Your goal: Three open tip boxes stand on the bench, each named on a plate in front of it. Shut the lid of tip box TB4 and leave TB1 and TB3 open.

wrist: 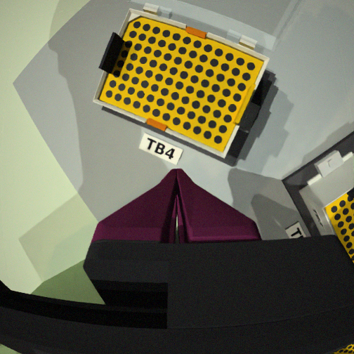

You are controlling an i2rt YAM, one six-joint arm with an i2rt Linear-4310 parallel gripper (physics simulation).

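Note:
Tip box TB4 (177, 82), with a yellow rack full of dark holes in a white frame, stands in the upper middle of the wrist view. Its clear lid (220, 22) is open, running along the far side behind two white hinges. The name plate TB4 (161, 148) lies in front of the box. My gripper (176, 177) is shut and empty, its maroon fingertips together just on the near side of the plate. Part of another tip box (342, 215) shows at the right edge; its name plate (296, 232) is cut off after a "T". Its lid does not show.
The grey bench (55, 115) spreads around TB4. A dark clip is on TB4's left side, and dark parts stand at its right. A corner of a yellow rack (347, 349) shows at the bottom right, and a green surface (70, 285) at the lower left.

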